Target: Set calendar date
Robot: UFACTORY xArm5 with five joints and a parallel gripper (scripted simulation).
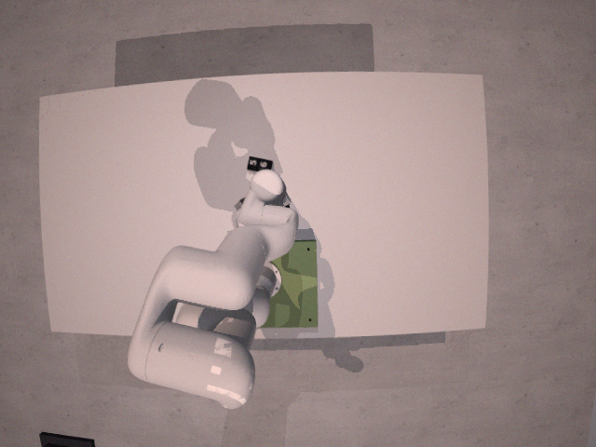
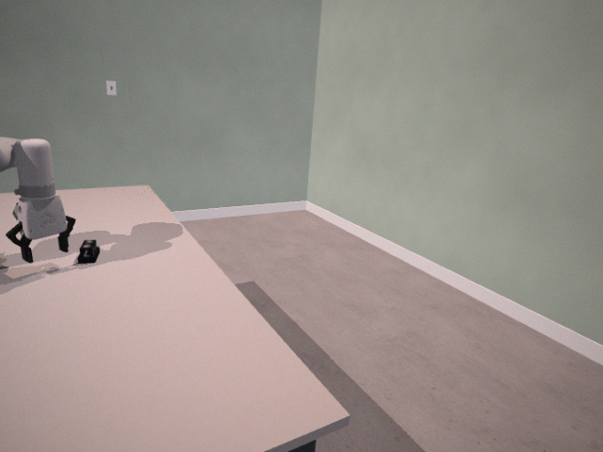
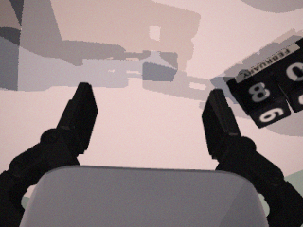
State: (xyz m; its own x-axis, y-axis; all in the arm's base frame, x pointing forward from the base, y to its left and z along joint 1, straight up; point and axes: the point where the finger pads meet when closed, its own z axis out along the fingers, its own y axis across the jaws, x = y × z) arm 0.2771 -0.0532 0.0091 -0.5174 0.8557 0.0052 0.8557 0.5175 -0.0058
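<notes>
Now: the black cube 10 cm ahead of my hand, 5 cm to the left of it and 3 cm below it. The rest, counted from my hand: black calendar tray (10 cm ahead, 6 cm to the left, 4 cm below).
</notes>
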